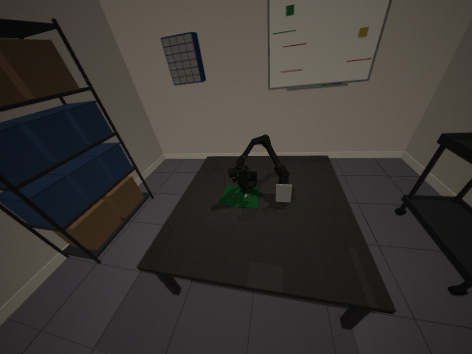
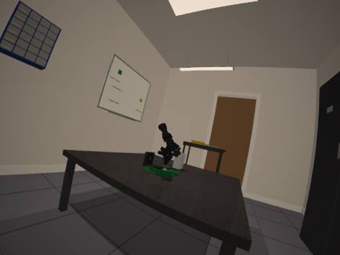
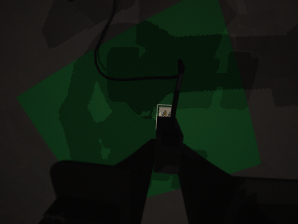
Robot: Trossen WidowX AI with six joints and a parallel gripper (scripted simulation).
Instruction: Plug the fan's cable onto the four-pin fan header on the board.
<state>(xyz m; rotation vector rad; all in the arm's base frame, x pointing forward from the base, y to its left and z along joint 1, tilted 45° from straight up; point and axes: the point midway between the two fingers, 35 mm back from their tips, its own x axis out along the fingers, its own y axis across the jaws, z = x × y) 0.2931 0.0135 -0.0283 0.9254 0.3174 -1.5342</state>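
My gripper tip is now 80 mm above the green board and 40 mm short of it. Round my gripper tip: black plug: 10 mm to the right, 10 mm above; then black fan: 190 mm to the right, 10 mm below.
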